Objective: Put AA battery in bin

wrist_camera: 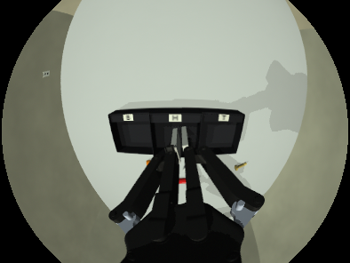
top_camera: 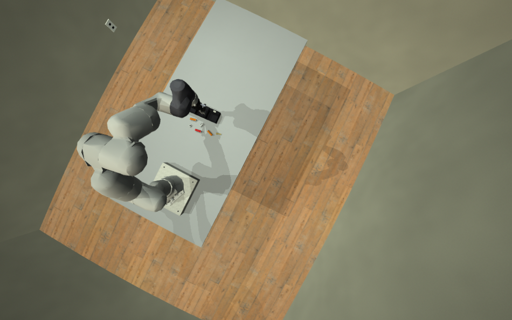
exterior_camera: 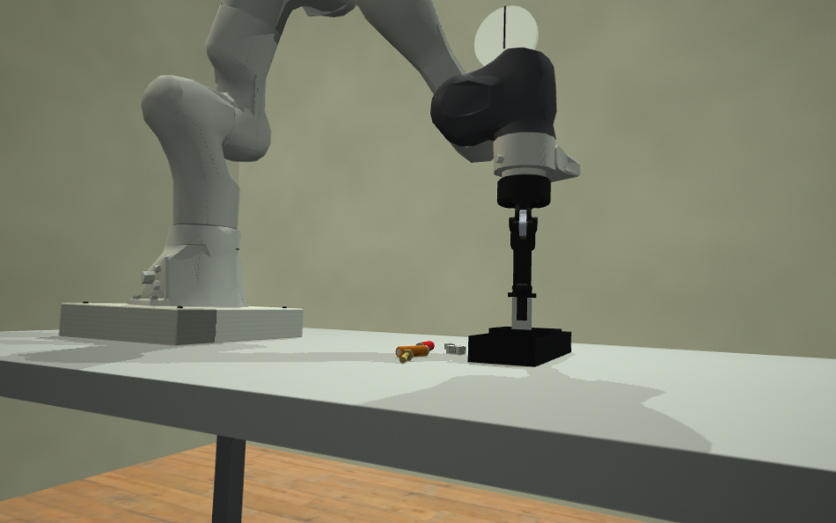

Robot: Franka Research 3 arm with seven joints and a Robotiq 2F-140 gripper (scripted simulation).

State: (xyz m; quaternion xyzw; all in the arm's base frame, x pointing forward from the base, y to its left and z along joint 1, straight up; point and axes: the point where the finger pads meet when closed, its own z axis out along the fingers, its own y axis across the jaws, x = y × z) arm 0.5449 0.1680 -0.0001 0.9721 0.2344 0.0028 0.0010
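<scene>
My gripper is now 30 mm above the black bin and 10 mm to the right of it. From my hand the other things lie so: grey part (90 mm behind, 40 mm to the right, 40 mm below); then yellowish bolt (180 mm to the right, 60 mm behind, 40 mm below); then red cylinder (130 mm behind, 50 mm to the right, 40 mm below).
</scene>
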